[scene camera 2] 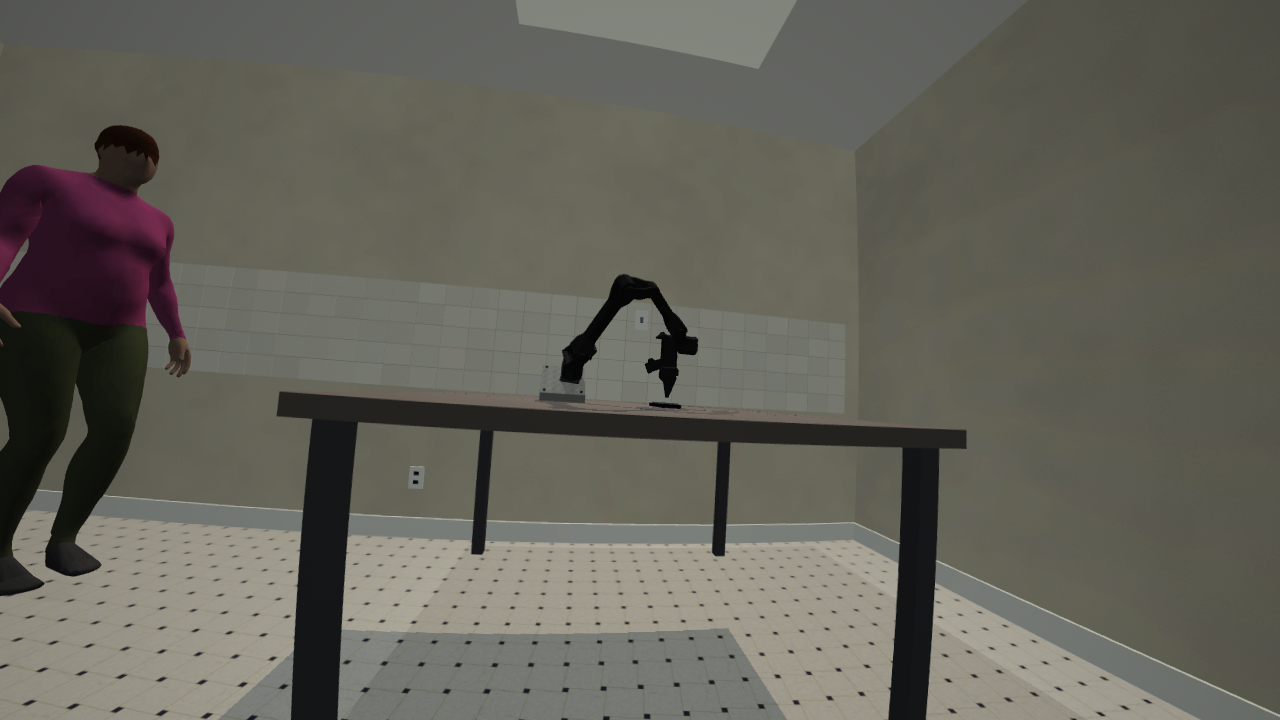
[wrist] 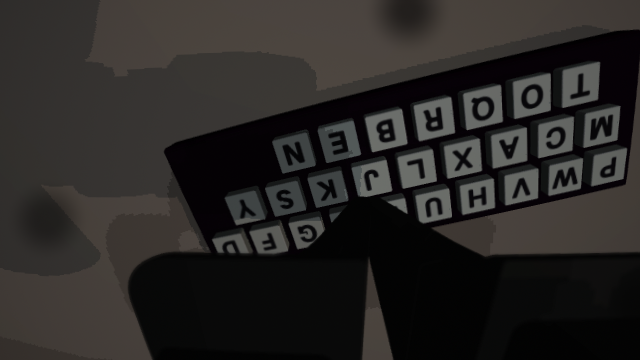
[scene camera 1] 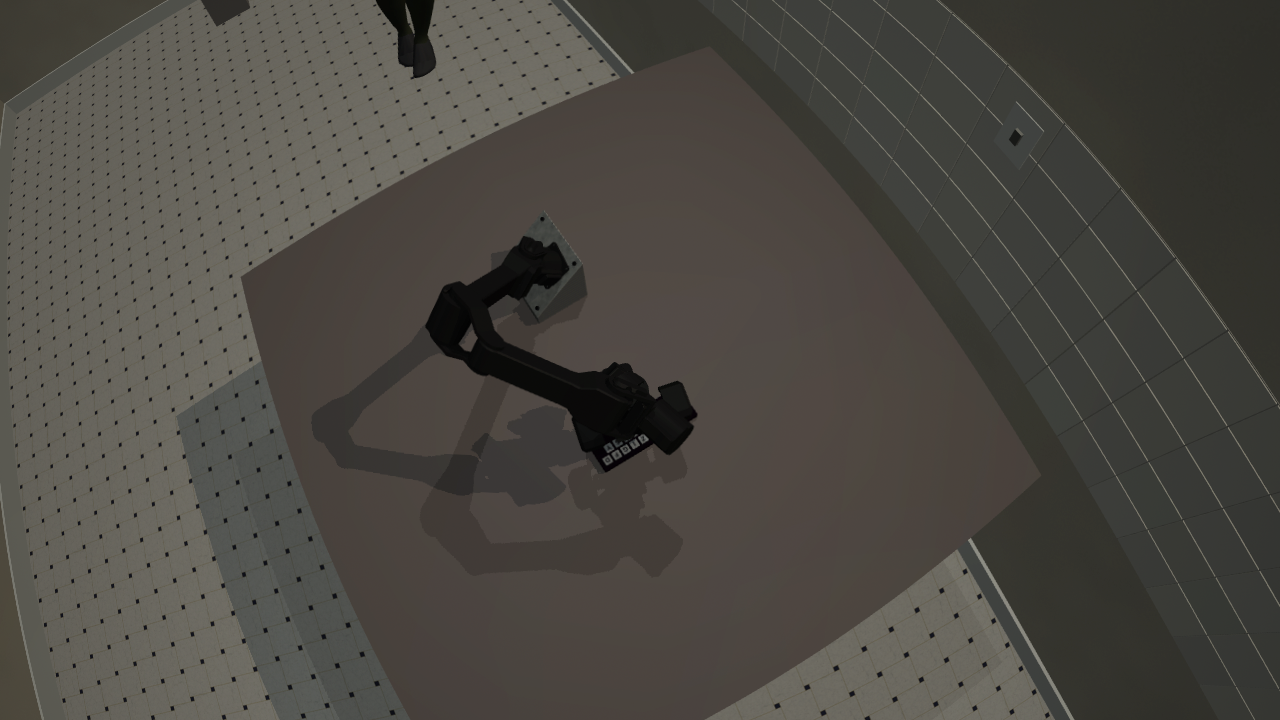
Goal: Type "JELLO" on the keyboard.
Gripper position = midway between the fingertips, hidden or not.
In view: the gripper (scene camera 1: 633, 431).
The gripper is seen too in scene camera 2 (scene camera 2: 666, 397) and in the wrist view (wrist: 365, 209).
